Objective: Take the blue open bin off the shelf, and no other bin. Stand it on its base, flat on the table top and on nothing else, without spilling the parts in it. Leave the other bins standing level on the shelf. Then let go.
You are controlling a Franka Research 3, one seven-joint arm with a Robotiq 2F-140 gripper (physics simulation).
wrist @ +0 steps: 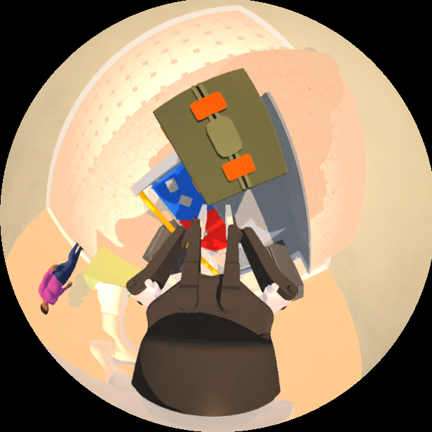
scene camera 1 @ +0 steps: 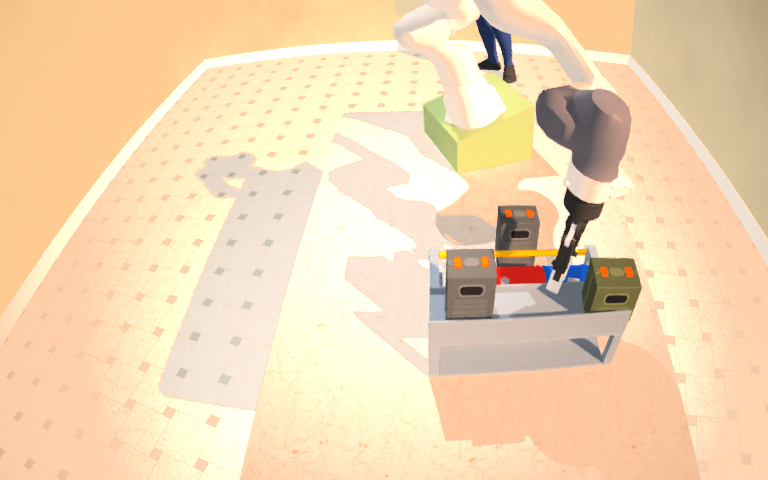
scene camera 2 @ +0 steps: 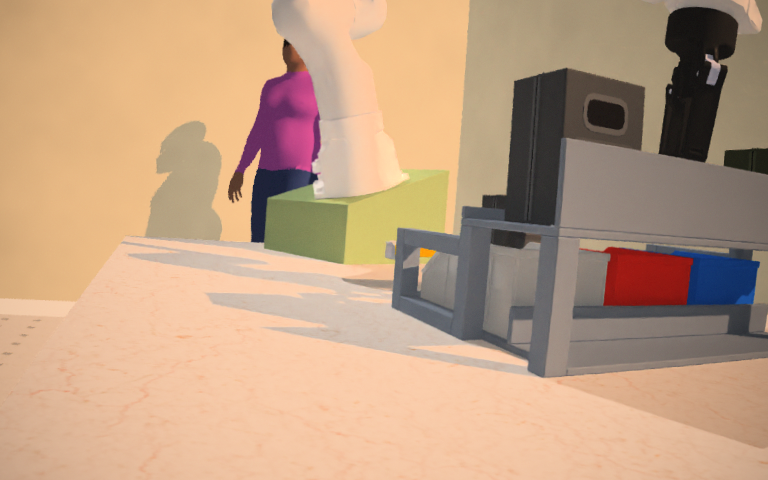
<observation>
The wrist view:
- gripper: 215,211
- blue open bin: 184,183
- red bin: 215,239
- olive case: 220,129
</observation>
